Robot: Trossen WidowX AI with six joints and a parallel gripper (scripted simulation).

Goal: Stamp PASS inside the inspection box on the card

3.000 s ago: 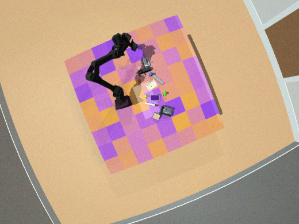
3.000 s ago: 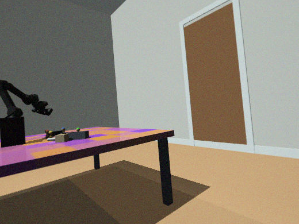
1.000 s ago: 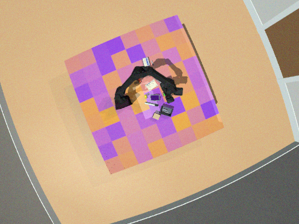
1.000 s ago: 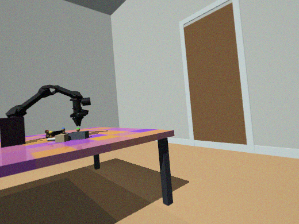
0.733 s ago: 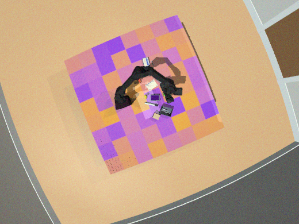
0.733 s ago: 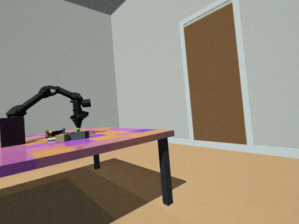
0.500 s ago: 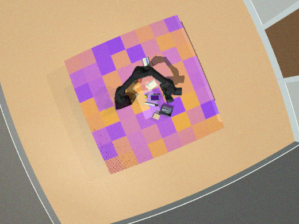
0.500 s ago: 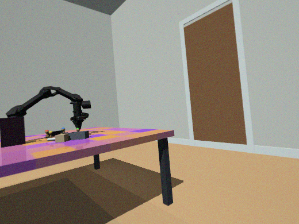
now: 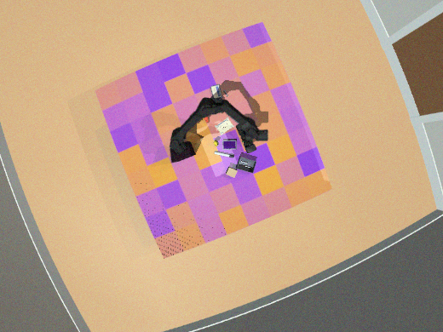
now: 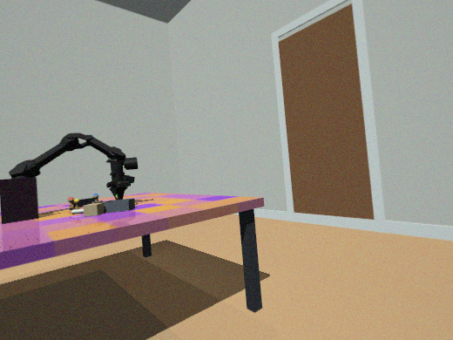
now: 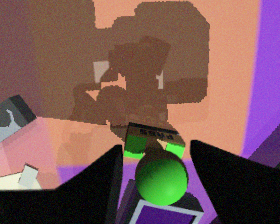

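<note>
Right now my gripper tip is 100 mm past the ink pad and 20 mm above it. Also, from my gripper tip: green stamp 10 mm below; then white card 80 mm behind, 130 mm to the left, 30 mm below; then grey ruler 150 mm to the left, 20 mm below.
</note>
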